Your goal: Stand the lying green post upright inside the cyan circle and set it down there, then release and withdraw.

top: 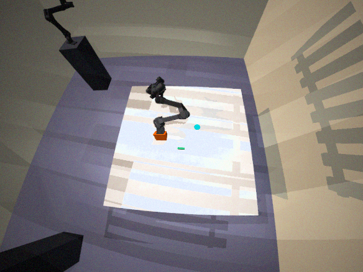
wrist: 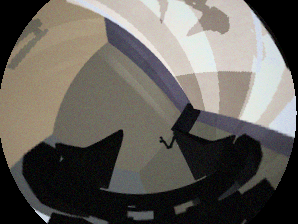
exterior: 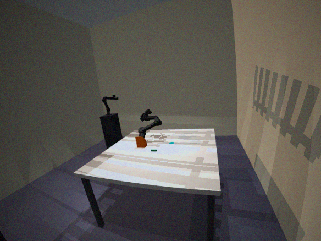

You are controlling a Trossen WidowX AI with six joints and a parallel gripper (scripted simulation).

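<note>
Now: the cyan circle 40 cm ahead of my gripper tip, 31 cm to the right of it and 29 cm below it. Also, from my gripper tip: small green post: 25 cm ahead, 54 cm to the right, 28 cm below.
</note>
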